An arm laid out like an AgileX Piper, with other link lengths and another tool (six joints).
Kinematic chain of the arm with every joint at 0, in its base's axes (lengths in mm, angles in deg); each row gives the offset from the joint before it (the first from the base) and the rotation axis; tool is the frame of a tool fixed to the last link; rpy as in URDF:
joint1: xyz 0 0 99.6 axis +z
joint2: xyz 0 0 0 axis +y
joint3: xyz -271.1 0 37.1 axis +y
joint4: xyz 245.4 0 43.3 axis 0.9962 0 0.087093
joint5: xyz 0 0 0 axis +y
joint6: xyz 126.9 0 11.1 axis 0.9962 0 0.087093
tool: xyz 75.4 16 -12.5 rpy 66.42 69.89 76.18
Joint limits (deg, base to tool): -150..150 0..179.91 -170..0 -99.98..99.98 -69.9..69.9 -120..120
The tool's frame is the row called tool.
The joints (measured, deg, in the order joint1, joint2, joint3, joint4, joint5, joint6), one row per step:
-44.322 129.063 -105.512 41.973 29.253 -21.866
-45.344 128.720 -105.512 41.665 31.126 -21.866
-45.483 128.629 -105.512 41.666 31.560 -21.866
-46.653 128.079 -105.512 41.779 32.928 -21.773
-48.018 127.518 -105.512 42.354 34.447 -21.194
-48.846 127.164 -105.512 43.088 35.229 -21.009
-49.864 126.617 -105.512 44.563 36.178 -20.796
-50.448 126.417 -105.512 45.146 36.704 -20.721
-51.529 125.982 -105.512 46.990 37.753 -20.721
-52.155 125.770 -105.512 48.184 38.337 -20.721
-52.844 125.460 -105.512 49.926 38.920 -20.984
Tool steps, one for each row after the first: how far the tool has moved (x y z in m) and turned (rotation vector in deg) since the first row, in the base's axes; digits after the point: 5 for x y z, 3 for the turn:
-0.00754 -0.00247 0.00046 0.814 0.675 0.260
-0.00861 -0.00218 0.00080 1.044 0.774 0.396
-0.01622 -0.00695 0.00466 1.722 0.794 0.003
-0.02434 -0.01219 0.00935 3.144 0.398 -0.917
-0.02868 -0.01543 0.01311 4.019 -0.152 -1.550
-0.03316 -0.01894 0.01987 5.337 -1.342 -2.448
-0.03614 -0.02118 0.02226 5.954 -1.765 -2.871
-0.04056 -0.02449 0.02867 7.448 -3.125 -3.676
-0.04291 -0.02641 0.03236 8.388 -4.012 -4.170
-0.04495 -0.02846 0.03805 9.366 -5.338 -4.667

